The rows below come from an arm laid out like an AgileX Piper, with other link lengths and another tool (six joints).
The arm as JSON. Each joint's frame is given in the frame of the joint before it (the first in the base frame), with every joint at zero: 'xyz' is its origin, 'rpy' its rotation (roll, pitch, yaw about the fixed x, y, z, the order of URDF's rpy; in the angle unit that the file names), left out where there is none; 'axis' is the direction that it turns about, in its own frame. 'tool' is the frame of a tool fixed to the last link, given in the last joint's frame.
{
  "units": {
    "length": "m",
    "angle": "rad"
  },
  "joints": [
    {
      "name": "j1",
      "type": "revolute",
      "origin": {
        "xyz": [
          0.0,
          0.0,
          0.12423
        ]
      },
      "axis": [
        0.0,
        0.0,
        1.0
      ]
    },
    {
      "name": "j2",
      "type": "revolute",
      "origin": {
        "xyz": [
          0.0,
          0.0,
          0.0
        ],
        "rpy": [
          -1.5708,
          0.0,
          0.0
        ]
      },
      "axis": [
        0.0,
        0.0,
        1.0
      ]
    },
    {
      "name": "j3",
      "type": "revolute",
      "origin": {
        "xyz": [
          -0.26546,
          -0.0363,
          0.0
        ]
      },
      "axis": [
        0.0,
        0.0,
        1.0
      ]
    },
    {
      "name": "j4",
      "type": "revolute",
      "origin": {
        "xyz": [
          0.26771,
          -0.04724,
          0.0
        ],
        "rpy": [
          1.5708,
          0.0,
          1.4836
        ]
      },
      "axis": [
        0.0,
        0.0,
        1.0
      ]
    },
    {
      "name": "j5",
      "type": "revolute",
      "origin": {
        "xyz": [
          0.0,
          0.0,
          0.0
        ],
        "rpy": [
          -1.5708,
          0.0,
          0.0
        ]
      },
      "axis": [
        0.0,
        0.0,
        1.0
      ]
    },
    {
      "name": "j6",
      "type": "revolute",
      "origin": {
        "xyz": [
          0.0,
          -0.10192,
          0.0
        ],
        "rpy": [
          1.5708,
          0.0,
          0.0
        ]
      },
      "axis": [
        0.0,
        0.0,
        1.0
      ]
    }
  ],
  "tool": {
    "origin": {
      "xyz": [
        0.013,
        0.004,
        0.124
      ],
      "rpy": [
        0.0,
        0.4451,
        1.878
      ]
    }
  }
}
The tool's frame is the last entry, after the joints.
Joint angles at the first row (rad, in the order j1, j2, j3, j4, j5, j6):
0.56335 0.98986 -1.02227 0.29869 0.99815 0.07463
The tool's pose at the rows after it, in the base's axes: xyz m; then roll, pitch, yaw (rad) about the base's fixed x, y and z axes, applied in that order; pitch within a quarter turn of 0, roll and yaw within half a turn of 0:
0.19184 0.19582 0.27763 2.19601 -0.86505 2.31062
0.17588 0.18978 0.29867 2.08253 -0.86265 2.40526
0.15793 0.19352 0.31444 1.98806 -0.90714 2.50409
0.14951 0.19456 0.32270 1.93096 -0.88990 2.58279
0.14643 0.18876 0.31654 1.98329 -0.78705 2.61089
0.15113 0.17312 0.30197 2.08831 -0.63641 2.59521
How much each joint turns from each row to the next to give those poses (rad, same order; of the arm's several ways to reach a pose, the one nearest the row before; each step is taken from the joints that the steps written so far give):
0.00003 -0.10647 -0.00001 -0.00002 0.01302 0.00454
-0.00003 -0.08598 0.00002 0.01574 0.01425 -0.00002
0.00003 -0.05361 -0.00003 0.06606 0.01152 0.00003
0.00001 -0.02755 0.00001 0.03131 0.00141 -0.03984
-0.00005 -0.00629 0.00001 -0.01763 0.03295 -0.11310
0.00000 -0.00291 0.00717 -0.08027 0.03863 -0.12178

